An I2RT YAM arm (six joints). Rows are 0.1 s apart.
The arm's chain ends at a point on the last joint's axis. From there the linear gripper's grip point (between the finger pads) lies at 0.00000 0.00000 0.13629 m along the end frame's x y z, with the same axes.
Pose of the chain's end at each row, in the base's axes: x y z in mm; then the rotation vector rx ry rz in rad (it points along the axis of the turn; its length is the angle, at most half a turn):
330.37 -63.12 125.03 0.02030 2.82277 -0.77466
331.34 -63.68 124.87 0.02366 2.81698 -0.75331
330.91 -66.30 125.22 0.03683 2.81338 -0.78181
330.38 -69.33 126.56 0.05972 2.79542 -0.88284
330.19 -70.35 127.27 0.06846 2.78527 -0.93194
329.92 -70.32 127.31 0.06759 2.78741 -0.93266
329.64 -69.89 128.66 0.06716 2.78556 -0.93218
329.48 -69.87 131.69 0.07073 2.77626 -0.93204
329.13 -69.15 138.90 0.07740 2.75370 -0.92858
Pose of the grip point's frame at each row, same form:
357.84 -132.09 10.73 0.02030 2.82277 -0.77466
360.22 -131.09 9.99 0.02366 2.81698 -0.75331
358.83 -136.13 11.55 0.03683 2.81338 -0.78181
355.75 -147.30 17.69 0.05972 2.79542 -0.88284
354.34 -152.12 20.94 0.06846 2.78527 -0.93194
353.81 -152.10 20.93 0.06759 2.78741 -0.93266
353.79 -151.66 22.33 0.06716 2.78556 -0.93218
354.61 -151.83 25.74 0.07073 2.77626 -0.93204
356.84 -151.34 33.77 0.07740 2.75370 -0.92858

